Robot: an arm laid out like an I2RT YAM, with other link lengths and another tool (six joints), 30 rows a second.
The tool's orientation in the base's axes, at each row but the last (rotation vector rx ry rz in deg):
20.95 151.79 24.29
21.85 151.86 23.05
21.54 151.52 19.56
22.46 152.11 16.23
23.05 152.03 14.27
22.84 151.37 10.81
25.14 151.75 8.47
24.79 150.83 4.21
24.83 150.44 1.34
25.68 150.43 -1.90
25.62 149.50 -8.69
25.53 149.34 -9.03
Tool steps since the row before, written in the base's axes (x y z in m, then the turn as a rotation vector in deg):
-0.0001 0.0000 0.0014 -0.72 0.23 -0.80
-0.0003 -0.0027 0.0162 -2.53 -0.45 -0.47
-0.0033 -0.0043 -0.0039 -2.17 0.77 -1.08
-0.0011 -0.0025 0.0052 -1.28 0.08 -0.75
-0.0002 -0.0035 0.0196 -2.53 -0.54 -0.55
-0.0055 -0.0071 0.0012 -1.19 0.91 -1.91
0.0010 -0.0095 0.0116 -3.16 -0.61 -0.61
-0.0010 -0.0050 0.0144 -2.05 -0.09 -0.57
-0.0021 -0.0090 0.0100 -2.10 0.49 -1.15
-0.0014 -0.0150 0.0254 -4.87 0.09 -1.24
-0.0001 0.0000 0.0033 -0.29 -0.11 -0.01
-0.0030 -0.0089 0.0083 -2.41 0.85 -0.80
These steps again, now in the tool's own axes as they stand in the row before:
-0.0004 0.0005 -0.0012 1.00 -0.20 0.42
-0.0066 0.0029 -0.0147 2.23 -1.08 -0.83
0.0030 -0.0058 0.0011 2.54 -0.05 0.08
-0.0019 -0.0013 -0.0054 1.42 -0.41 0.10
-0.0088 0.0013 -0.0178 2.22 -1.25 -0.71
0.0020 -0.0079 -0.0041 2.10 0.19 1.20
-0.0088 -0.0067 -0.0102 2.73 -1.57 -0.89
-0.0071 -0.0032 -0.0131 1.95 -0.75 -0.43
-0.0055 -0.0083 -0.0093 2.43 -0.27 0.03
-0.0151 -0.0133 -0.0217 4.66 -1.53 -1.10
-0.0015 -0.0001 -0.0029 0.21 -0.20 -0.10
-0.0041 -0.0096 -0.0069 2.62 0.01 -0.54

